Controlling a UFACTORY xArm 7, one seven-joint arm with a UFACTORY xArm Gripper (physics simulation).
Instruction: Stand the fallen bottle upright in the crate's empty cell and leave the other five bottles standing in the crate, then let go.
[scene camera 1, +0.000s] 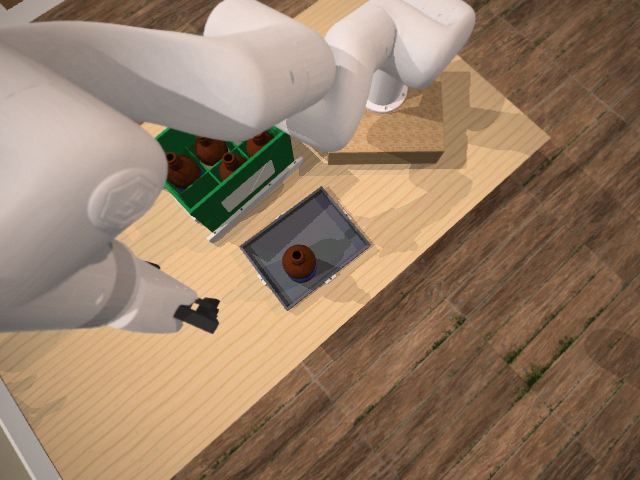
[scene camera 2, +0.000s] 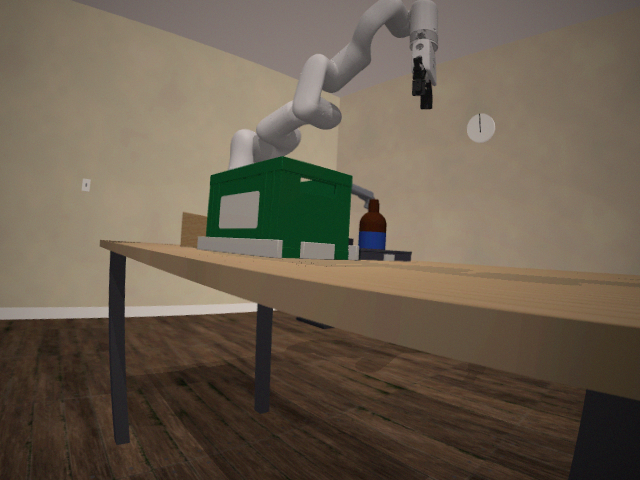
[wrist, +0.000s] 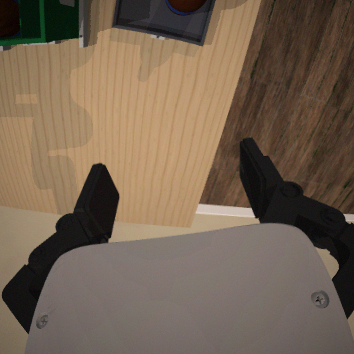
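Pixels of known places: gripper, fingertip midpoint: (scene camera 2: 422, 102) (wrist: 173, 168); arm's base at its link origin: (scene camera 1: 381, 89).
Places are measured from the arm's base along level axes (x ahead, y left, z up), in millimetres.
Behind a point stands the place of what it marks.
A brown bottle with a blue label (scene camera 1: 298, 262) @(x 433, y 223, z 62 mm) (scene camera 2: 373, 227) @(x 453, y 185, z -6 mm) (wrist: 186, 4) @(x 455, y 214, z 26 mm) stands upright in the grey tray (scene camera 1: 289, 222) @(x 379, y 103, z -83 mm) (scene camera 2: 400, 255) @(x 514, y 225, z -74 mm) (wrist: 150, 22) @(x 491, y 156, z -83 mm), outside the crate. The green crate (scene camera 1: 206, 214) @(x 521, y 10, z 35 mm) (scene camera 2: 315, 217) @(x 551, y -87, z -11 mm) (wrist: 60, 22) @(x 513, y 8, z 26 mm) stands beside the tray. Several brown bottles (scene camera 1: 181, 172) @(x 508, y -106, z 36 mm) stand in its cells in scene camera 1, and an empty cell (scene camera 1: 199, 193) @(x 508, y -83, z -44 mm) shows at its near corner. The arm hides part of the crate. My gripper (scene camera 2: 422, 99) @(x 586, y 206, z 313 mm) (wrist: 173, 168) @(x 586, y 206, z 313 mm) is wide open and empty, high above the table and off to the side of the tray and crate.
The wooden table (scene camera 1: 129, 382) @(x 894, y 170, z -88 mm) (scene camera 2: 465, 304) @(x 992, y -355, z -88 mm) (wrist: 140, 125) @(x 736, y 170, z -88 mm) ends at an edge near the tray's far side from the crate. A wooden block (scene camera 1: 385, 158) @(x 91, y 132, z -55 mm) (scene camera 2: 193, 229) @(x 53, y -148, z -36 mm) lies under the arm's base. The arm reaches over the crate.
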